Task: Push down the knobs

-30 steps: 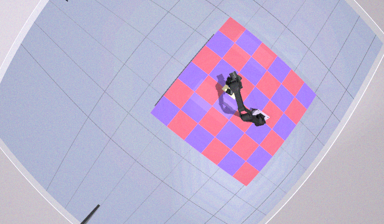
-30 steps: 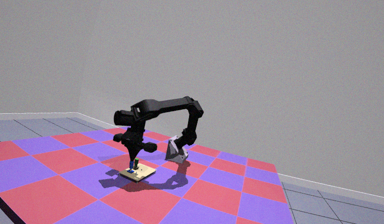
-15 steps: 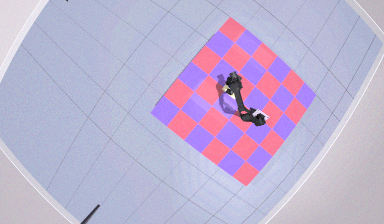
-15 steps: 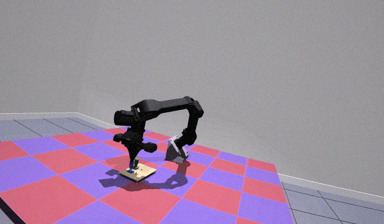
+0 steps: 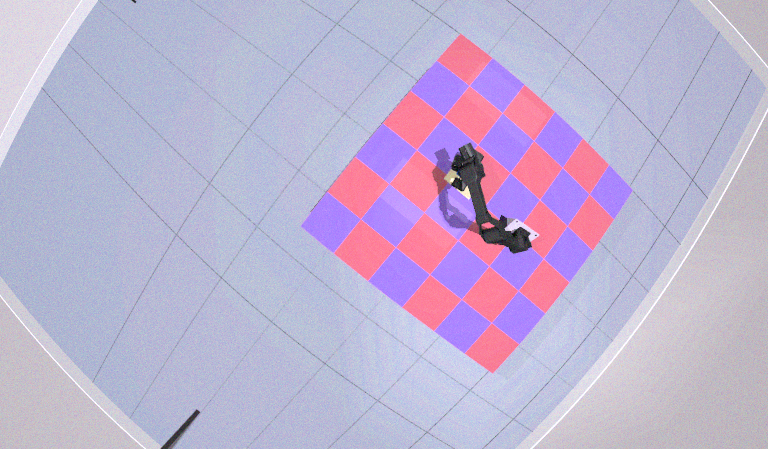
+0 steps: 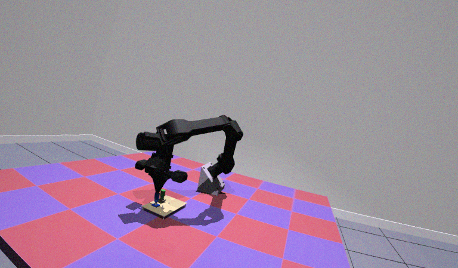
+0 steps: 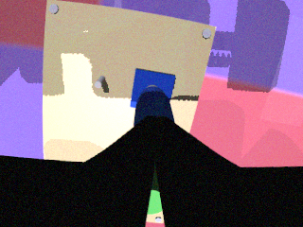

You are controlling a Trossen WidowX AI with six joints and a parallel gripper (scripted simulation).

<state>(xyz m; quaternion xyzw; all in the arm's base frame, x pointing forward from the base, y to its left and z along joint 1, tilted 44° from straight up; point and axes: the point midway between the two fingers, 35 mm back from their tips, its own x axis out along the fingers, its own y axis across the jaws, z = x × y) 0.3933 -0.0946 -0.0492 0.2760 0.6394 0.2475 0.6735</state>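
The blue knob lies 10 mm below my gripper tip. From my gripper tip the other things lie so: green knob 50 mm behind, 20 mm below.
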